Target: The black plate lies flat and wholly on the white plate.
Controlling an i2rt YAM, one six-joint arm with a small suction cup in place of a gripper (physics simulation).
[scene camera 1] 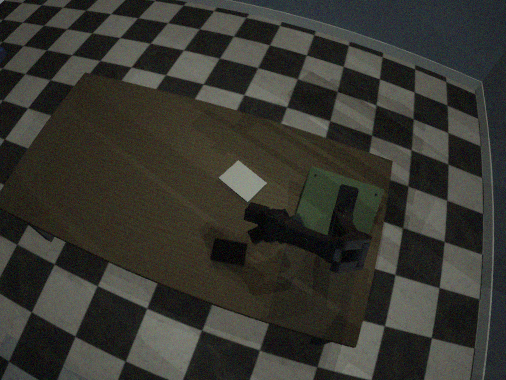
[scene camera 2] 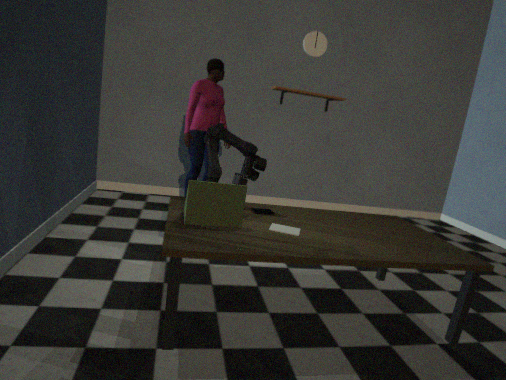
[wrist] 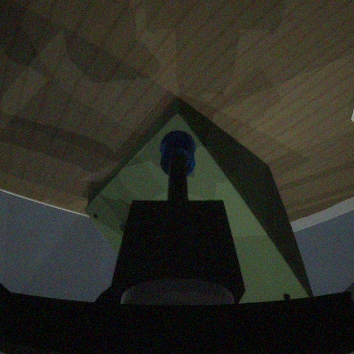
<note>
My suction cup [wrist: 174, 140] carries nothing. The cup is 23 cm from the middle of a black plate [scene camera 1: 226, 251]. The table carries a white plate [scene camera 1: 244, 182].
The wrist view misses the black plate: it is out of frame.
</note>
